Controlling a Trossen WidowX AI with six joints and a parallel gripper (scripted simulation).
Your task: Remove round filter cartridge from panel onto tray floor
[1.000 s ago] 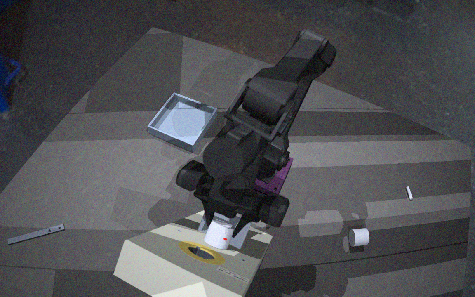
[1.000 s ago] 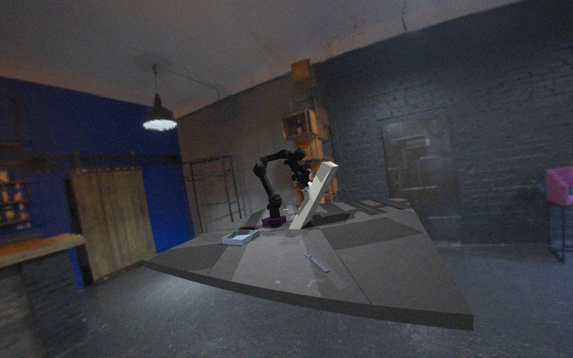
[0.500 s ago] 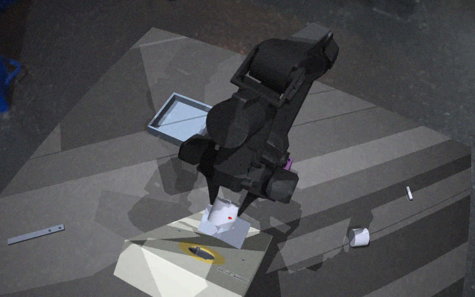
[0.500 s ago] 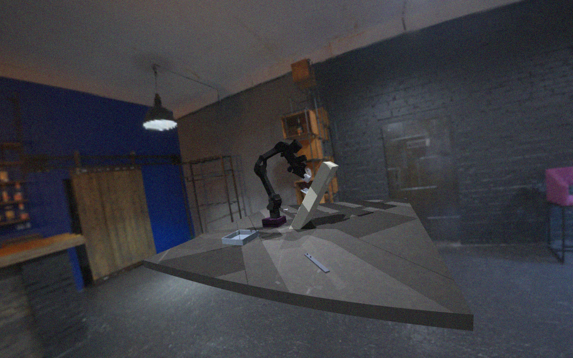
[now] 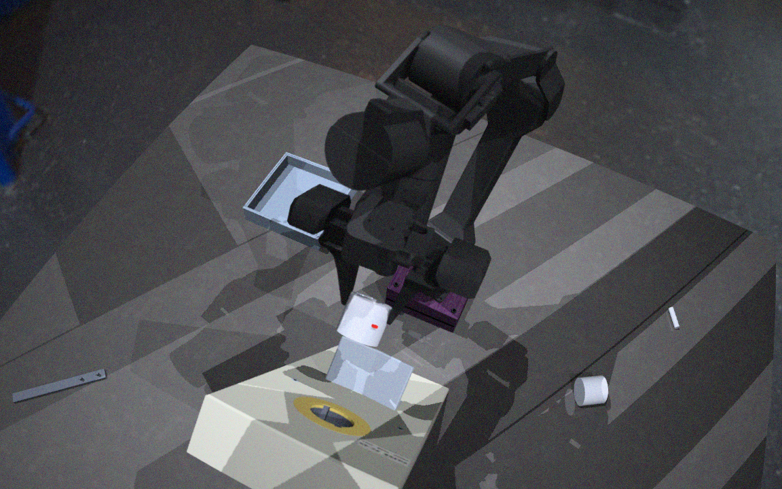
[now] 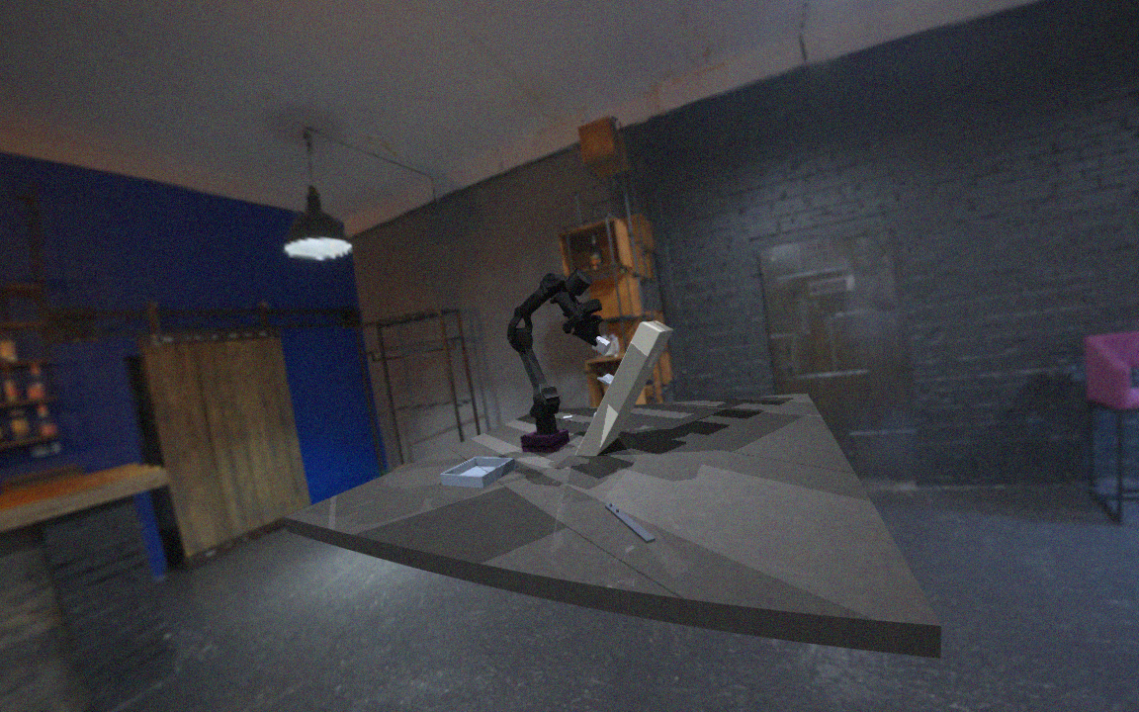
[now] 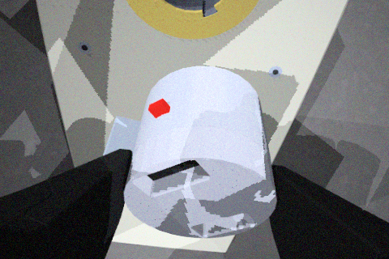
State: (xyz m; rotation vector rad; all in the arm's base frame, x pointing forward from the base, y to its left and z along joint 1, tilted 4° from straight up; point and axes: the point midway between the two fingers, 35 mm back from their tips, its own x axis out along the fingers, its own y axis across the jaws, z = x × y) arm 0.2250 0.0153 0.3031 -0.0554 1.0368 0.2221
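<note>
The light blue tray lies 25 cm behind my gripper tip, 33 cm to the right of it and 31 cm below it. Also, from my gripper tip: small white stick (47 cm behind, 35 cm to the left, 32 cm below); round filter cartridge (right at my gripper tip).
</note>
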